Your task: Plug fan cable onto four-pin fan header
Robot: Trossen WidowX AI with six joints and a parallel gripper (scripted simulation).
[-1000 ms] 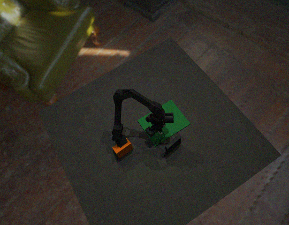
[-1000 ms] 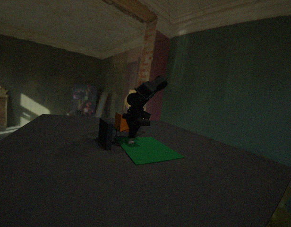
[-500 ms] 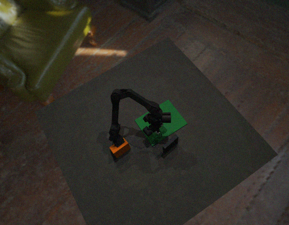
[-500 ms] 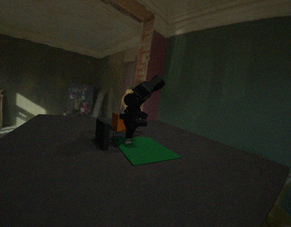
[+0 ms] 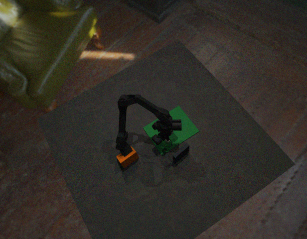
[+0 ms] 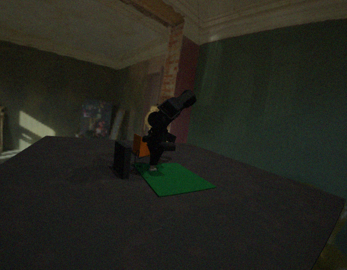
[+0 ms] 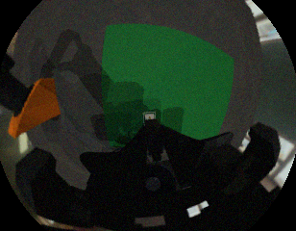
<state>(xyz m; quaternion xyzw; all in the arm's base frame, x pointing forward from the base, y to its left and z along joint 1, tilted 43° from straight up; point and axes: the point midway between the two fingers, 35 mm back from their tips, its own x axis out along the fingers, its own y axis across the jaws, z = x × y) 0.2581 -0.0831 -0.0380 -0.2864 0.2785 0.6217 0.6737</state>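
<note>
Right now the dark fan plug is 10 mm to the right of my gripper tip and 10 mm above it. From my gripper tip the other things lie so: white four-pin header (40 mm below, 10 mm to the right); black fan (140 mm to the right, 20 mm above, 10 mm behind); green board (70 mm ahead, 50 mm below, 40 mm to the left).
</note>
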